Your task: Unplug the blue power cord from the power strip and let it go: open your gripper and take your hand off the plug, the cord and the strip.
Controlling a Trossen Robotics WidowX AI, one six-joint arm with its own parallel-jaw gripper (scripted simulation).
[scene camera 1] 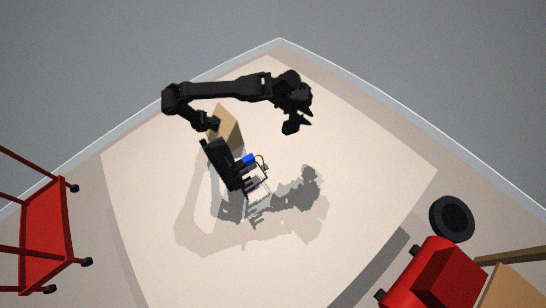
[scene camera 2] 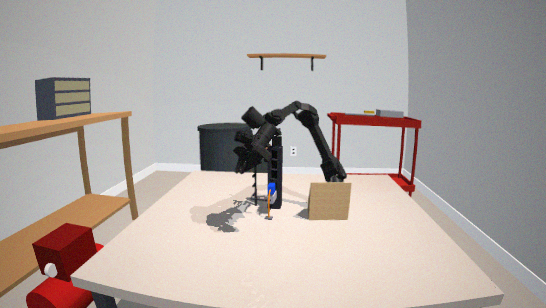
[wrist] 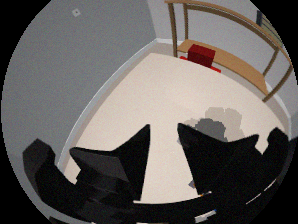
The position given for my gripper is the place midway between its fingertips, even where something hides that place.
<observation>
In view: my gripper (scene camera 1: 311,120).
My gripper shows as well in scene camera 2 (scene camera 2: 237,173) and in the wrist view (wrist: 164,127).
</observation>
